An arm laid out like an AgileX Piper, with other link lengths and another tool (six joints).
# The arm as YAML. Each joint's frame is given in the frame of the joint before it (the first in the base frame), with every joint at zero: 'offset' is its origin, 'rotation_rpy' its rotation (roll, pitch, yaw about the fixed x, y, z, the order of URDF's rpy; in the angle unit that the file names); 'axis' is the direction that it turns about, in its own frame. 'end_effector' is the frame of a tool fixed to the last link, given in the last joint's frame.
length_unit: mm
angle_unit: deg
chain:
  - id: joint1
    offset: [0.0, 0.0, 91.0]
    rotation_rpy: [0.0, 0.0, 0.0]
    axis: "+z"
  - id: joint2
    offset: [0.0, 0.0, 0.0]
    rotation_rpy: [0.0, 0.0, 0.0]
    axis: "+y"
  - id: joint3
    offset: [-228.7, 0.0, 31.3]
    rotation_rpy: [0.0, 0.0, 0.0]
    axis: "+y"
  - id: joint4
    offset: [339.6, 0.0, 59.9]
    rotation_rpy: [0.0, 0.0, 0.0]
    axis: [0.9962, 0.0, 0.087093]
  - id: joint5
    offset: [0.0, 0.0, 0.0]
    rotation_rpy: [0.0, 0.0, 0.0]
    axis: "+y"
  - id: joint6
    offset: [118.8, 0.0, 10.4]
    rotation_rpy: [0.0, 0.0, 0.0]
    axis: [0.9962, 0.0, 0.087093]
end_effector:
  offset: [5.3, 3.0, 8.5]
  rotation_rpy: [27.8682, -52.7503, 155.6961]
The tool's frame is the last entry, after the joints.
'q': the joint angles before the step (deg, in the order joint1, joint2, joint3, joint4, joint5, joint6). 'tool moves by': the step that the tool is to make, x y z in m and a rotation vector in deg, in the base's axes. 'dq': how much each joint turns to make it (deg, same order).
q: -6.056 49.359 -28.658 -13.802 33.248 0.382
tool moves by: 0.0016 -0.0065 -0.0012 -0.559 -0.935 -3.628
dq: 0.008 0.768 -0.003 -5.569 -0.647 7.309
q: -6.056 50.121 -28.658 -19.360 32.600 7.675
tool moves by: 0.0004 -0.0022 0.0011 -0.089 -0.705 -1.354
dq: -0.003 0.008 -0.003 -1.935 -0.220 2.732
